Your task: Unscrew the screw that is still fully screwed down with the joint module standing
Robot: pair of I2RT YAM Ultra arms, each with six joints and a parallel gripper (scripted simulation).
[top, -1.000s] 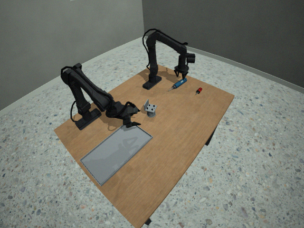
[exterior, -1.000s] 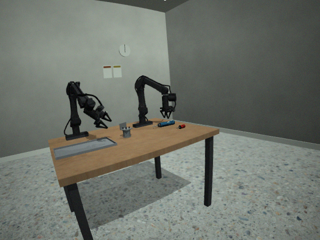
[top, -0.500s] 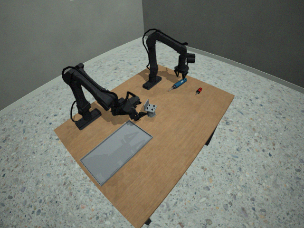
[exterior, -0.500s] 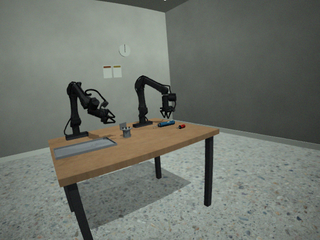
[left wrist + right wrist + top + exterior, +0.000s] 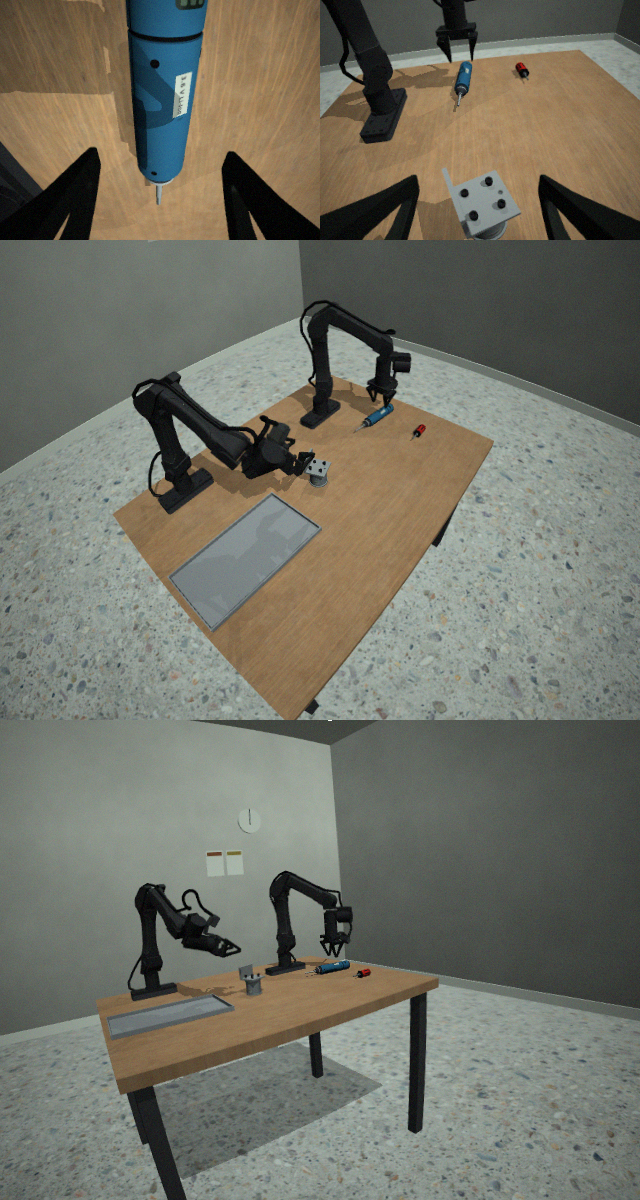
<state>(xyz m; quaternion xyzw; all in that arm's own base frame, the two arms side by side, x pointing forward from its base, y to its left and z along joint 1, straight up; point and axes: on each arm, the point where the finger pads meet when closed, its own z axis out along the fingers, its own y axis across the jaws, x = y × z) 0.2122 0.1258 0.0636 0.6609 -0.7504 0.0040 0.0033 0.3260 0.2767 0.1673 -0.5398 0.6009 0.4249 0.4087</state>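
The grey L-shaped bracket lies 120 mm below my right hand, 60 mm to the left of it and 10 mm behind it. Round my right hand: joint module: 160 mm below, 60 mm to the left, 10 mm behind; flat grey tray: 290 mm to the right, 180 mm below, 60 mm ahead; screw: 120 mm below, 70 mm to the left, 40 mm behind.
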